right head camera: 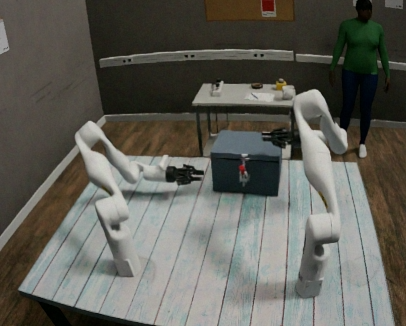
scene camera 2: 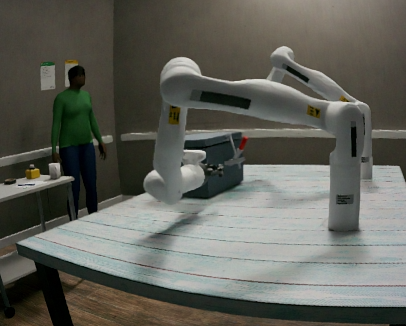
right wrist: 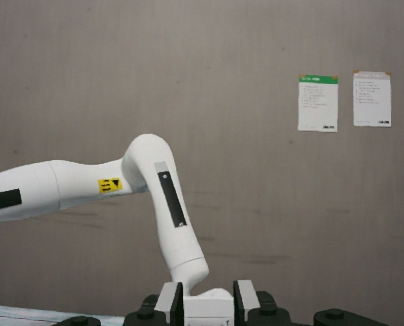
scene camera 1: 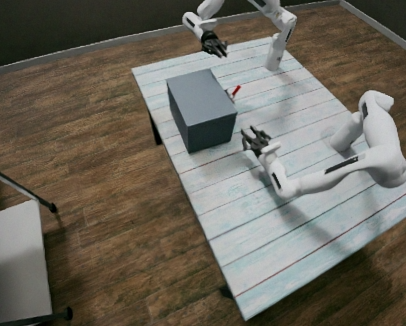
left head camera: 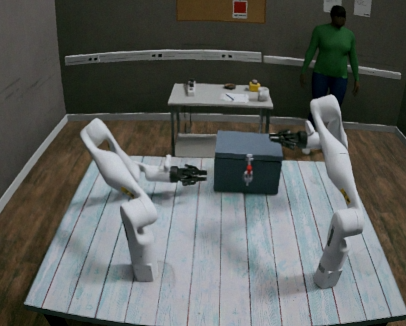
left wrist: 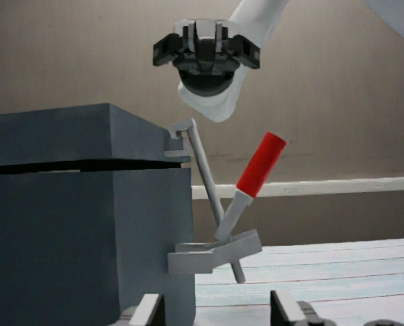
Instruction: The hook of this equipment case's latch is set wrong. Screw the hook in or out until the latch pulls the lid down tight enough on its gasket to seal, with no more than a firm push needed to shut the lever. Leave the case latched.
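Frame: origin at the left arm's base, x ahead, y left, z up, level; metres.
Seen in the pictures: left gripper, between the fingertips: (right head camera: 202,175) (scene camera 2: 215,166) (scene camera 1: 246,127) (left head camera: 207,175) (left wrist: 217,316); right gripper, between the fingertips: (right head camera: 261,136) (right wrist: 208,305) (scene camera 1: 224,56) (left head camera: 269,137) (left wrist: 205,30); left arm's base, origin of its link: (right head camera: 129,268) (scene camera 2: 343,225) (scene camera 1: 338,144) (left head camera: 146,272); right arm's base, origin of its link: (right head camera: 308,287) (scene camera 2: 362,177) (scene camera 1: 270,66) (left head camera: 325,278).
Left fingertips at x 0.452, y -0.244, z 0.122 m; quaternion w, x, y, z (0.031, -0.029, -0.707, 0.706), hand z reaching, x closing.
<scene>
Offsets run from my left fingertips to a thing's top centre. "*": to the spot under its first point. Level surfaces: height alone.
The blue-grey case (left head camera: 230,175) (right head camera: 227,172) (scene camera 1: 210,132) (left wrist: 150,225) stands on the table; a dark gap shows under its lid @(* 0.070 m ahead, 0.038 m right, 0.077 m up) (left wrist: 55,132). In the left wrist view the latch hook @(0.016 m back, 0.176 m right, 0.090 m up) (left wrist: 205,172) leans up from its base @(* 0.007 m ahead, 0.159 m right, 0.013 m down) (left wrist: 190,262), its bent top over the lid's catch @(* 0.015 m ahead, 0.164 m right, 0.069 m up) (left wrist: 174,153); contact is unclear. The red lever handle @(* 0.068 m back, 0.169 m right, 0.075 m up) (left head camera: 249,168) (right head camera: 242,169) (scene camera 1: 236,91) (scene camera 2: 243,143) (left wrist: 261,165) slants up and outward. My left gripper (left head camera: 206,175) (right head camera: 202,175) (scene camera 1: 251,131) (left wrist: 217,300) is open left of the case. My right gripper (left head camera: 272,137) (right head camera: 265,136) (left wrist: 205,30) is open and empty, higher than the lid, toward the case's right side.
Both arms stand on the planked table @(0.122 m down) (left head camera: 200,280) (scene camera 1: 280,260). A side table (left head camera: 205,95) (right head camera: 230,95) behind it bears a mug (left head camera: 263,94), a yellow item (left head camera: 254,86) and paper. A person in green (left head camera: 332,50) (scene camera 2: 75,117) stands beyond the table.
</scene>
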